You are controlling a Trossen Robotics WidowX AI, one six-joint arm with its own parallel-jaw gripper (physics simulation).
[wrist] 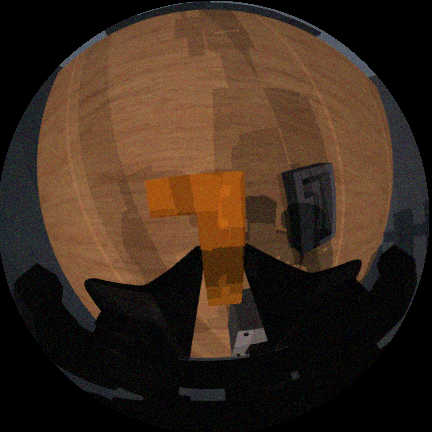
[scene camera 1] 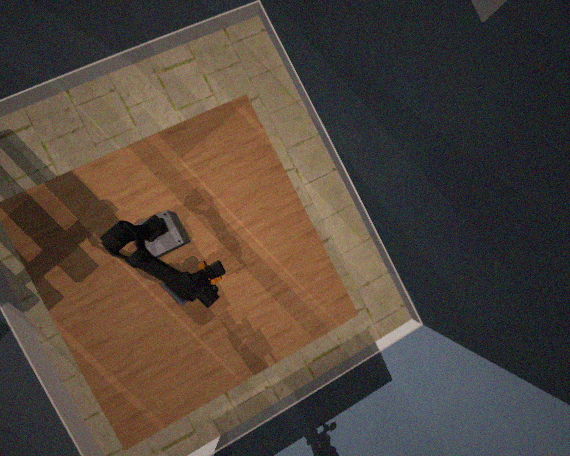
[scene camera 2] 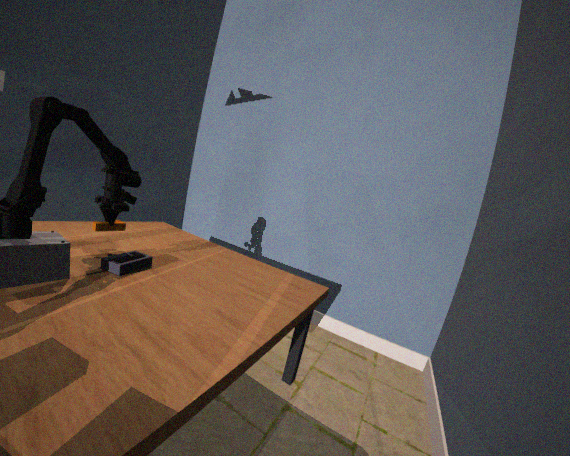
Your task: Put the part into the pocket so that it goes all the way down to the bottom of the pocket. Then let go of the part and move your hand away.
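Frame: origin at the arm's base, x left, y back, z up, level; millimetres.
Where they show: gripper, fingertip midpoint: (wrist: 221, 249) (scene camera 1: 206, 273) (scene camera 2: 109, 225); arm's base, link origin: (wrist: 261, 346) (scene camera 1: 158, 227) (scene camera 2: 13, 236).
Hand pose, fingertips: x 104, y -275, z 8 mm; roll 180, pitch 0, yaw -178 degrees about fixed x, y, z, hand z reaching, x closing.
Each offset is from my fingertips to the top centre of the thing. Level surfaces: height alone.
The orange L-shaped part {dz +10, dx +15, dy +0 mm} (scene camera 1: 215, 281) (scene camera 2: 110, 227) (wrist: 220, 200) is held level above the table. My gripper (scene camera 2: 111, 223) (wrist: 221, 249) is shut on its long arm; the short arm points left at the far end in the wrist view. The dark grey-purple block with the pocket {dz -76, dx -168, dy -14 mm} (scene camera 1: 176, 296) (scene camera 2: 120, 268) (wrist: 291, 190) stands on the table, to the right of the part in the wrist view and apart from it. Its recess opens upward. In the first scene view my arm covers most of the block, and the fingertips are hidden.
The grey robot base box (scene camera 1: 172, 239) (scene camera 2: 45, 262) (wrist: 250, 335) stands on the wooden table {dz -113 mm} (scene camera 1: 250, 200) (scene camera 2: 200, 300), near the pocket block. Arm shadows fall across the table and partly over the block.
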